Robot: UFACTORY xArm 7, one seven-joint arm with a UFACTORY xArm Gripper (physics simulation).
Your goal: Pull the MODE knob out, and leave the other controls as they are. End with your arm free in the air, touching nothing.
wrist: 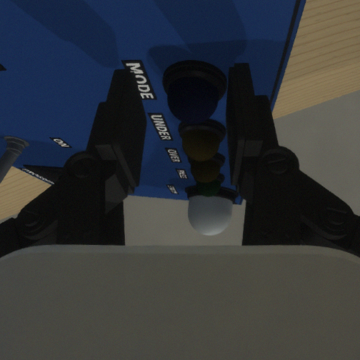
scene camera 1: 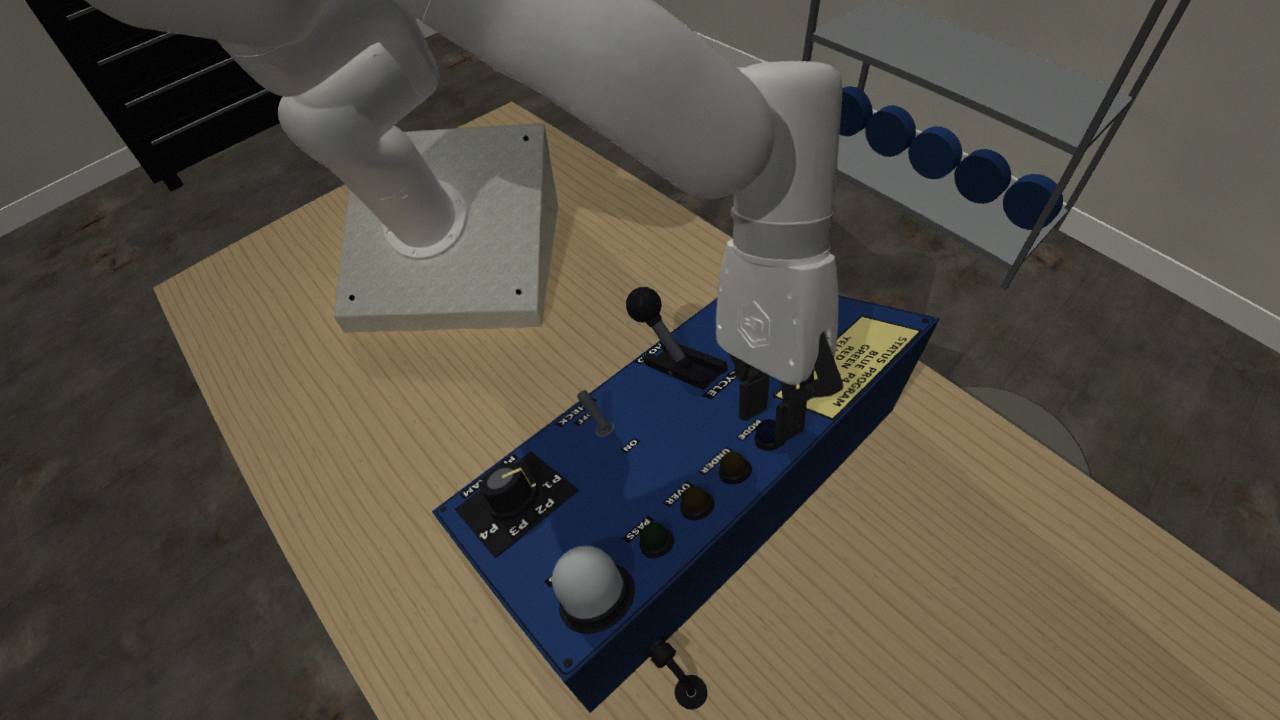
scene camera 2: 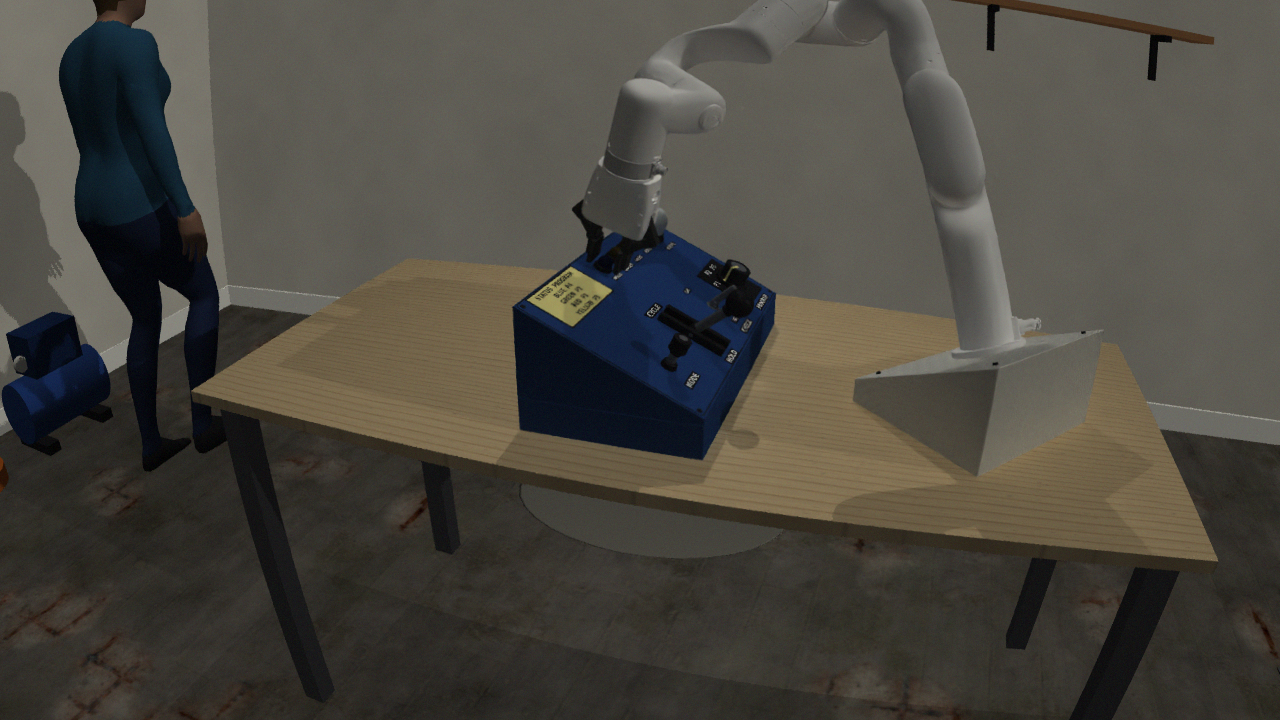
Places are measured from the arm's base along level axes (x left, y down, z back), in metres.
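Pixels of known places: gripper, fingertip midpoint: [scene camera 1: 770,425] [scene camera 2: 605,264]; arm's base, origin of the base link: [scene camera 1: 426,220] [scene camera 2: 989,350].
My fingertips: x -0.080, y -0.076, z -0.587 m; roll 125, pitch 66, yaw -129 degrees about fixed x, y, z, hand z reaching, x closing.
Observation:
For each thing: its top centre in the pictures, then the offset to it from my fingertips. "spot": a spot on its surface instead.
- MODE knob, middle of its top: [scene camera 2: 680,334] dx +0.184, dy +0.033, dz +0.121 m
- MODE label, middle of its top: [scene camera 2: 692,378] dx +0.187, dy +0.090, dz +0.138 m
- dark blue round lamp, surface spot: [scene camera 1: 766,435] spot: dx -0.016, dy -0.007, dz -0.003 m
- black ball lever, middle of its top: [scene camera 1: 643,292] [scene camera 2: 740,289] dx +0.077, dy +0.005, dz +0.196 m
- toggle, middle of its top: [scene camera 1: 591,400] [scene camera 2: 724,283] dx -0.050, dy +0.040, dz +0.174 m
- rotary knob, middle of its top: [scene camera 1: 501,477] [scene camera 2: 735,261] dx -0.169, dy +0.039, dz +0.192 m
- green lamp, surface spot: [scene camera 1: 656,538] spot: dx -0.151, dy -0.009, dz +0.024 m
- white dome, surface spot: [scene camera 1: 588,582] spot: dx -0.216, dy -0.037, dz +0.040 m
- crank, surface spot: [scene camera 1: 689,689] spot: dx -0.209, dy +0.153, dz -0.051 m
The MODE knob [scene camera 2: 680,344], a small black knob, stands on the sloped blue panel [scene camera 1: 662,420] [scene camera 2: 581,385] beside a MODE label [scene camera 2: 692,379] in scene camera 2. How far out it stands I cannot tell. It does not show in scene camera 1 or the wrist view. Another MODE label [wrist: 139,80] is beside a dark blue round lamp [scene camera 1: 766,435] [wrist: 192,102]. My gripper [scene camera 1: 771,407] [scene camera 2: 608,259] [wrist: 183,92] is open and points down at this lamp, which appears between the fingers, nearer the right one in the wrist view. Whether a finger touches it I cannot tell.
A black ball lever [scene camera 1: 643,305] [scene camera 2: 739,300] rises near the knob. A toggle [scene camera 1: 594,413], a rotary knob [scene camera 1: 508,489], amber lamps, a green lamp [scene camera 1: 656,538] and a white dome [scene camera 1: 588,582] are on the panel. A crank [scene camera 1: 689,689] sticks out of its side. A person [scene camera 2: 116,134] stands behind the table.

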